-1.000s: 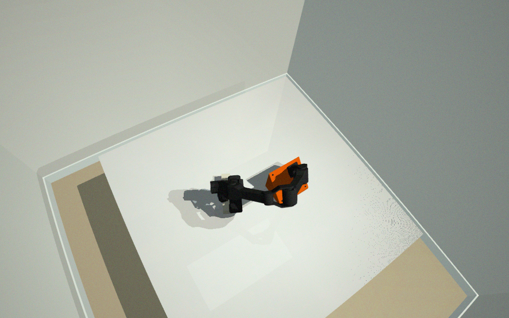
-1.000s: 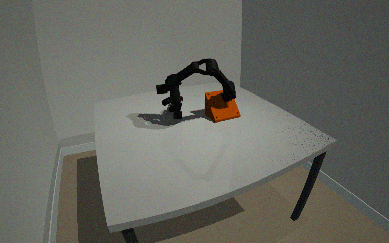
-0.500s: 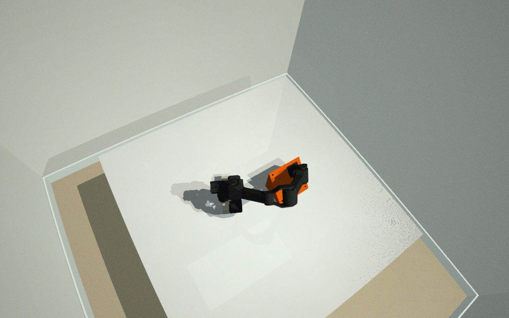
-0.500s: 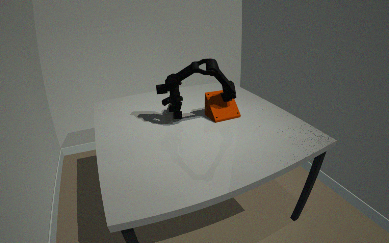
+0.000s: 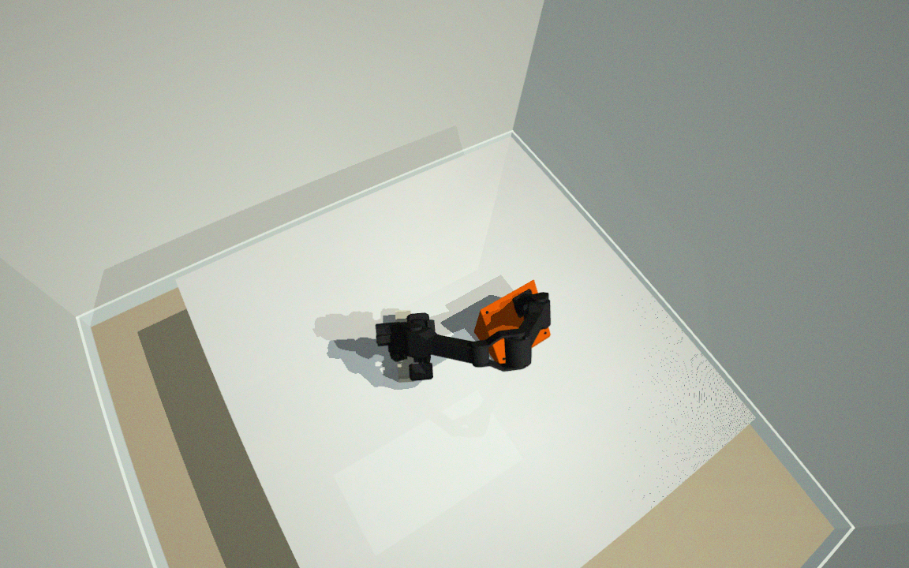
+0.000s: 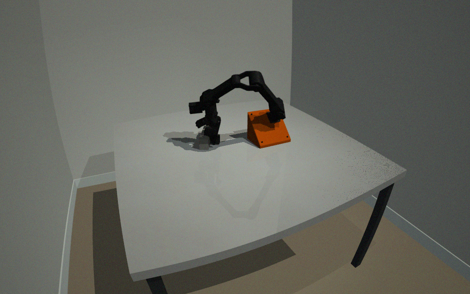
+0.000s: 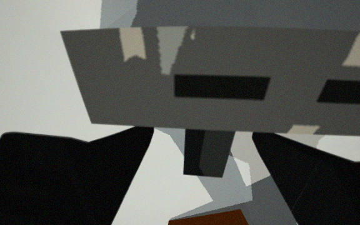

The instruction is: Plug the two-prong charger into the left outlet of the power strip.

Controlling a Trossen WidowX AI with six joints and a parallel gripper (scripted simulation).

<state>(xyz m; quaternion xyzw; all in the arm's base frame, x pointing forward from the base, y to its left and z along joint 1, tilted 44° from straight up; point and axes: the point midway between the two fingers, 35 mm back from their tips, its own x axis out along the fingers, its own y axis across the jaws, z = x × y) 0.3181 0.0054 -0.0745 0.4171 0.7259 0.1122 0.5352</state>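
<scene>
My gripper tip is 10 mm to the left of the dark grey charger, 10 mm below it and 10 mm short of it.
</scene>
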